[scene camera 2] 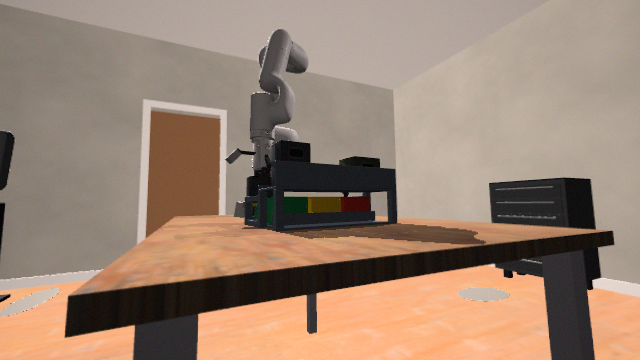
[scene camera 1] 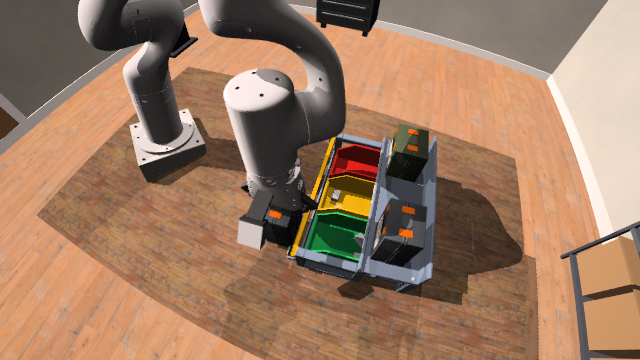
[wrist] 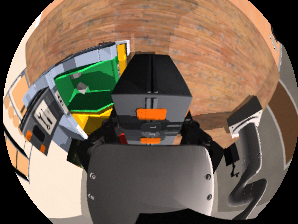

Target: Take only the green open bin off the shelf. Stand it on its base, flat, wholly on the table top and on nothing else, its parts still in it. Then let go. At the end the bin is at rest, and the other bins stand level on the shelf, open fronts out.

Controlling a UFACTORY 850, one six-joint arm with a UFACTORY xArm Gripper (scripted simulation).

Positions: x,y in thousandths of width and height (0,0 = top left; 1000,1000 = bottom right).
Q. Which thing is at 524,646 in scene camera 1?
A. A green open bin.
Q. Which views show my gripper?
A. Scene camera 2, scene camera 1 and the wrist view: all of them.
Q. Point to a green open bin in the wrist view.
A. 334,350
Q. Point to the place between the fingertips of my gripper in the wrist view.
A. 508,458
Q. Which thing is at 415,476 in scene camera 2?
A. My gripper.
